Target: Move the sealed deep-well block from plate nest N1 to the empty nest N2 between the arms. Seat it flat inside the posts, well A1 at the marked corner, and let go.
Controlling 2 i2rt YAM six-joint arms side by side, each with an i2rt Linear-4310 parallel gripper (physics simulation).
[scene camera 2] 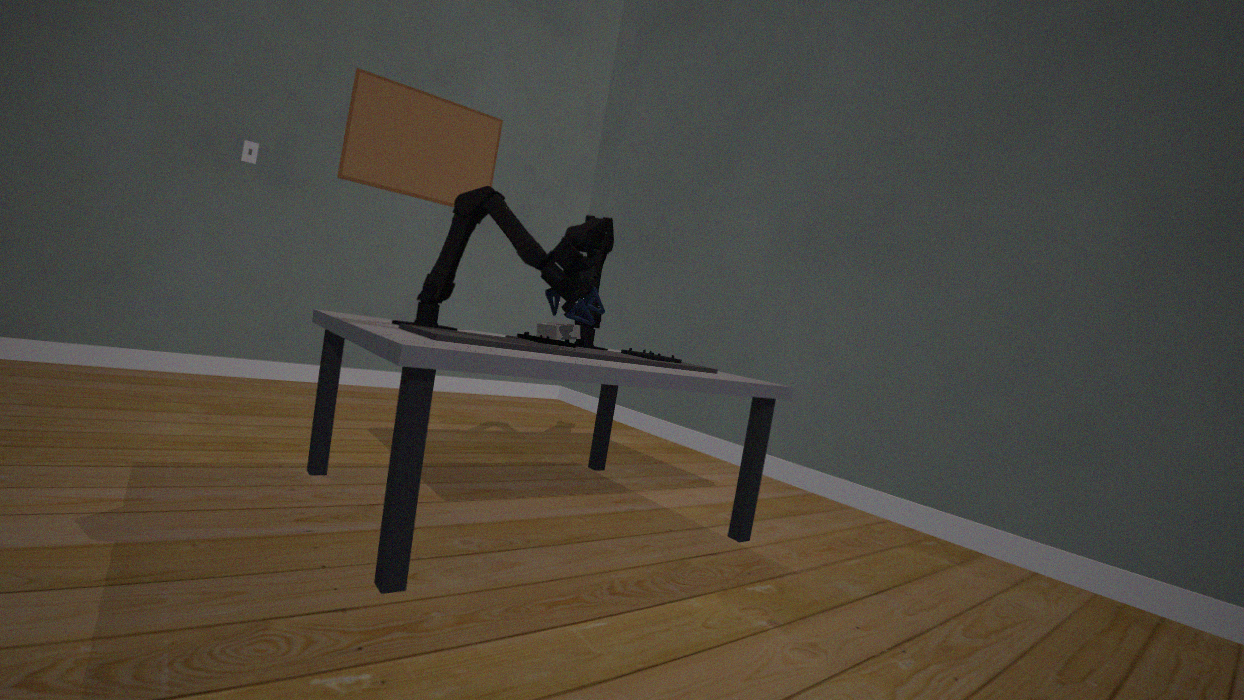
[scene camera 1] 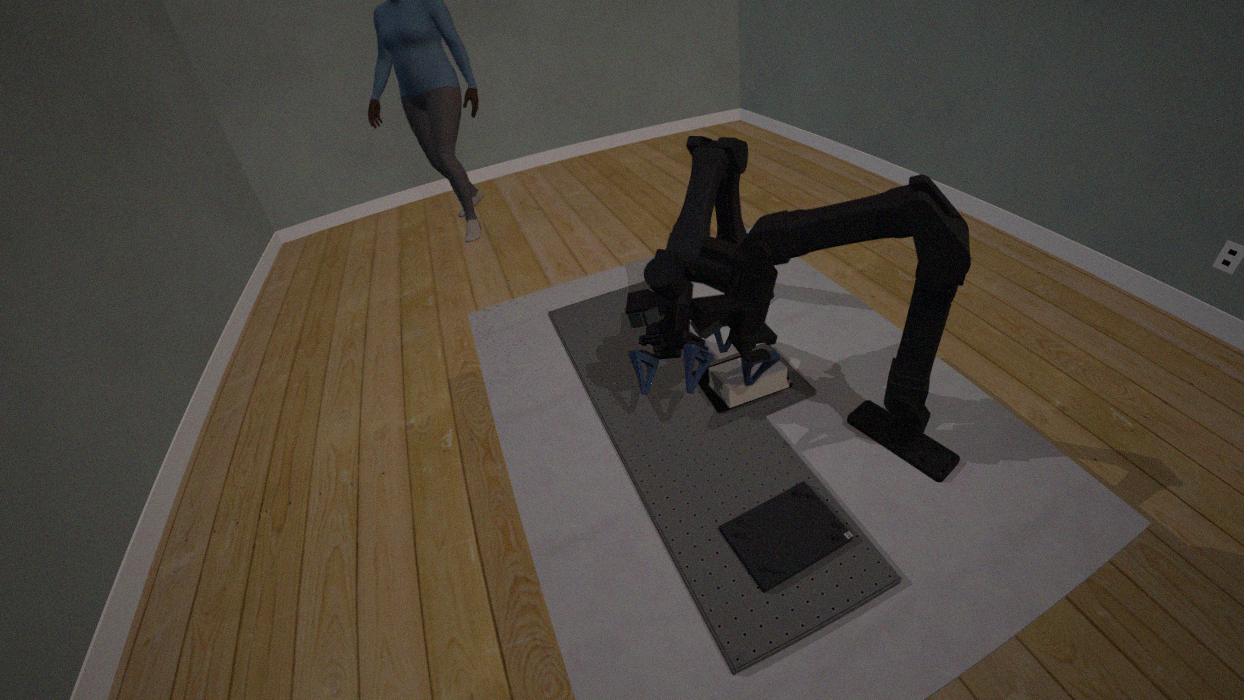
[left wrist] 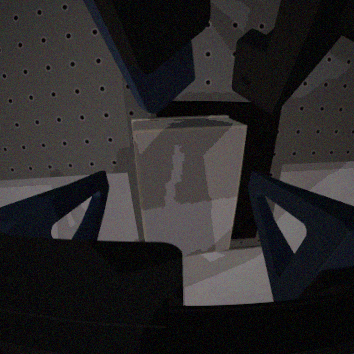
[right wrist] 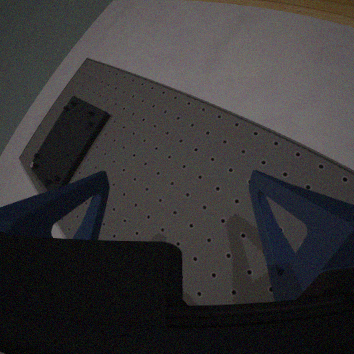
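Where they show: left gripper, fingertip midpoint: (scene camera 2: 568, 318) (scene camera 1: 735, 368) (left wrist: 178, 178); right gripper, fingertip midpoint: (scene camera 2: 599, 318) (scene camera 1: 666, 393) (right wrist: 178, 178); left arm's base at its link origin: (scene camera 1: 900, 440); right arm's base at its link origin: (scene camera 1: 735, 288).
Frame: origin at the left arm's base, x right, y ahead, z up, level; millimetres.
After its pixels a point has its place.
The pale sealed block (scene camera 1: 739, 394) @(x 242, y 174, z 62 mm) (scene camera 2: 548, 330) @(x 314, y 124, z 51 mm) (left wrist: 190, 185) @(x 276, y 137, z 75 mm) stands on a black nest (scene camera 1: 715, 401) @(x 286, y 192, z 25 mm) (left wrist: 264, 150) @(x 358, y 126, z 25 mm) between the arms. In the left wrist view the block is offset to the left, with black nest surface showing at its right and top. I cannot tell whether it sits flat inside the posts, and no A1 mark is readable. The other nest (scene camera 1: 782, 538) @(x 6, y 315, z 25 mm) (scene camera 2: 650, 355) @(x 79, y 347, z 24 mm) (right wrist: 75, 137) @(x 42, y 316, z 25 mm) holds no block. My left gripper (scene camera 1: 735, 366) @(x 271, y 156, z 97 mm) (left wrist: 178, 178) @(x 271, y 156, z 97 mm) is open, its fingers spread around the block without gripping it. My right gripper (scene camera 1: 668, 390) @(x 295, y 298, z 110 mm) (right wrist: 178, 178) @(x 295, y 298, z 110 mm) is open and empty above the board.
Both nests are on a grey perforated board (scene camera 1: 661, 470) @(x 235, y 366, z 13 mm) (right wrist: 165, 200) @(x 241, y 280, z 13 mm) on the pale table (scene camera 1: 539, 487) @(x 354, y 547, z 0 mm) (scene camera 2: 487, 358) @(x 826, y 477, z -9 mm). The right arm's wrist and a blue finger (left wrist: 167, 85) @(x 282, y 211, z 154 mm) hang close to the block's far edge. A person (scene camera 1: 421, 60) is on the floor behind the table.
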